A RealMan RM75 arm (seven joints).
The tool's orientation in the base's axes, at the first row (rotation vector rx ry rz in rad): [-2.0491, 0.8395, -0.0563]
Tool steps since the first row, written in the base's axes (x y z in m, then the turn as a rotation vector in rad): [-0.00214, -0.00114, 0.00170, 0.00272, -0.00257, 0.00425]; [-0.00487, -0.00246, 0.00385, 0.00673, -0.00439, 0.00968]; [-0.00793, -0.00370, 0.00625, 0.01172, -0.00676, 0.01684]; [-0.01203, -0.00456, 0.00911, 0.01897, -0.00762, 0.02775]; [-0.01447, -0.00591, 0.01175, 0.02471, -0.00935, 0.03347]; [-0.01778, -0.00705, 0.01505, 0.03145, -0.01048, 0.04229]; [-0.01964, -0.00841, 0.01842, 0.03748, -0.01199, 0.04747]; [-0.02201, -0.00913, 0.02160, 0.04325, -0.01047, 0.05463]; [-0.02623, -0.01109, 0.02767, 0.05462, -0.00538, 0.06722]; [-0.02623, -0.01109, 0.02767, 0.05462, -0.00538, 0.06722]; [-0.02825, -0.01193, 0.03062, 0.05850, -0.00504, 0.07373]
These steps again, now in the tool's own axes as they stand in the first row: [-0.00143, 0.00030, -0.00257, 0.00246, -0.00373, -0.00348]; [-0.00334, 0.00064, -0.00575, 0.00516, -0.00932, -0.00669]; [-0.00561, 0.00094, -0.00913, 0.00848, -0.01655, -0.01100]; [-0.00902, 0.00132, -0.01286, 0.01166, -0.02839, -0.01570]; [-0.01081, 0.00115, -0.01625, 0.01556, -0.03517, -0.01842]; [-0.01357, 0.00087, -0.02019, 0.01906, -0.04505, -0.02223]; [-0.01510, -0.00017, -0.02383, 0.02320, -0.05167, -0.02438]; [-0.01735, -0.00102, -0.02706, 0.02485, -0.06076, -0.02561]; [-0.02107, -0.00259, -0.03356, 0.02730, -0.07830, -0.02560]; [-0.02107, -0.00259, -0.03356, 0.02730, -0.07830, -0.02560]; [-0.02291, -0.00342, -0.03662, 0.02836, -0.08544, -0.02793]
